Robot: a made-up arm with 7 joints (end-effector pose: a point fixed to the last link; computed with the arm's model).
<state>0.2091 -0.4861 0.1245 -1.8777 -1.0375 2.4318 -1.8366</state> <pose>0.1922 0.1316 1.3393 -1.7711 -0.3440 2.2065</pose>
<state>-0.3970 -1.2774 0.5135 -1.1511 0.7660 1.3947 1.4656</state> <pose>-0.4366 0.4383 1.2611 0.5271 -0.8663 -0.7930</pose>
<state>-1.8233 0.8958 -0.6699 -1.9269 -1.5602 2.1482 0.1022</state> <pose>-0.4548 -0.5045 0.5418 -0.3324 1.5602 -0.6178</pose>
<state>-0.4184 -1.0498 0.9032 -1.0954 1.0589 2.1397 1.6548</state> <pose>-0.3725 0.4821 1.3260 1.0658 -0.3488 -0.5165</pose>
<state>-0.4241 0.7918 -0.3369 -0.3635 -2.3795 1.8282 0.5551</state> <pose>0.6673 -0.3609 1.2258 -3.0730 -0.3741 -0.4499</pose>
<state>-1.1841 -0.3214 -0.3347 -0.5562 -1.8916 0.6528 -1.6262</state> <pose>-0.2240 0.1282 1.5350 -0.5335 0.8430 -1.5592</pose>
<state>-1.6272 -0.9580 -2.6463 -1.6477 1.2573 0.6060 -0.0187</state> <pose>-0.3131 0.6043 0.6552 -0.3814 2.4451 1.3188</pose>
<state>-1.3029 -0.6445 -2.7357 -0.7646 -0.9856 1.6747 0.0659</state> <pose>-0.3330 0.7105 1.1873 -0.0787 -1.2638 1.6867</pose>
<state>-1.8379 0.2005 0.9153 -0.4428 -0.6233 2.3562 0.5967</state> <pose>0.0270 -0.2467 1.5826 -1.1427 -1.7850 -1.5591</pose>
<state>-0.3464 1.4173 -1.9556 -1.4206 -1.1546 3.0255 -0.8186</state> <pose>0.4501 -0.6526 0.8089 -1.1941 1.6664 1.1692</pose>
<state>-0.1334 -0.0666 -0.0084 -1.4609 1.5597 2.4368 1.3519</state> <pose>0.4325 -0.1755 1.2775 1.6787 0.4721 -1.6537</pose>
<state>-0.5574 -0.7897 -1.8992 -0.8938 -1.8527 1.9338 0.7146</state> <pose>-0.7913 0.0302 1.2018 1.4701 -1.1181 1.9617</pose>
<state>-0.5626 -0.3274 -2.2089 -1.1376 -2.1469 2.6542 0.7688</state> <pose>-0.5765 -0.1628 1.2644 -2.2191 1.3686 -1.2601</pose>
